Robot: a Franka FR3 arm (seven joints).
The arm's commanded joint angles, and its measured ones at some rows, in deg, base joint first. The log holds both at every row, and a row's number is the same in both.
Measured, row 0:
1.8, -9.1, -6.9, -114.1, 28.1, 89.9, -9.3
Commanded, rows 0 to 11:
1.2, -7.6, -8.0, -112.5, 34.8, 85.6, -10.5
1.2, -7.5, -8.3, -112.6, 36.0, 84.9, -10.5
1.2, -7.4, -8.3, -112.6, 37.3, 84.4, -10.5
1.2, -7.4, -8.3, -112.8, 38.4, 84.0, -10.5
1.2, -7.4, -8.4, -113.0, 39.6, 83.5, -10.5
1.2, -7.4, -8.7, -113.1, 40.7, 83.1, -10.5
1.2, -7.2, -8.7, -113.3, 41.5, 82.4, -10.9
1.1, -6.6, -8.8, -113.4, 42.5, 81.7, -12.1
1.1, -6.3, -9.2, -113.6, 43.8, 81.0, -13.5
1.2, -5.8, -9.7, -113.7, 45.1, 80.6, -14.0
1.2, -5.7, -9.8, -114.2, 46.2, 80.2, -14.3
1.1, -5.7, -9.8, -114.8, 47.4, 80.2, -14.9
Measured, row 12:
1.7, -6.9, -9.1, -114.2, 43.4, 82.2, -12.1
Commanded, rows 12 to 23:
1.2, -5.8, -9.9, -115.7, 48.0, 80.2, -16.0
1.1, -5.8, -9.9, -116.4, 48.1, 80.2, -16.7
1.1, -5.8, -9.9, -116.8, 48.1, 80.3, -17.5
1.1, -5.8, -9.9, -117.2, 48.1, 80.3, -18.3
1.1, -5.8, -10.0, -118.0, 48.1, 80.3, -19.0
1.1, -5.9, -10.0, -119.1, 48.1, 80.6, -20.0
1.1, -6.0, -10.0, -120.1, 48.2, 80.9, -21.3
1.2, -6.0, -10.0, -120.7, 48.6, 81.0, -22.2
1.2, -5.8, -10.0, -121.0, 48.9, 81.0, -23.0
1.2, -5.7, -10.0, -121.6, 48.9, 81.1, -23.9
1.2, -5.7, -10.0, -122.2, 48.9, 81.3, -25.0
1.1, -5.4, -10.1, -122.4, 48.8, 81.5, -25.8
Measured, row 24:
1.7, -5.2, -9.9, -120.4, 47.3, 81.2, -22.5
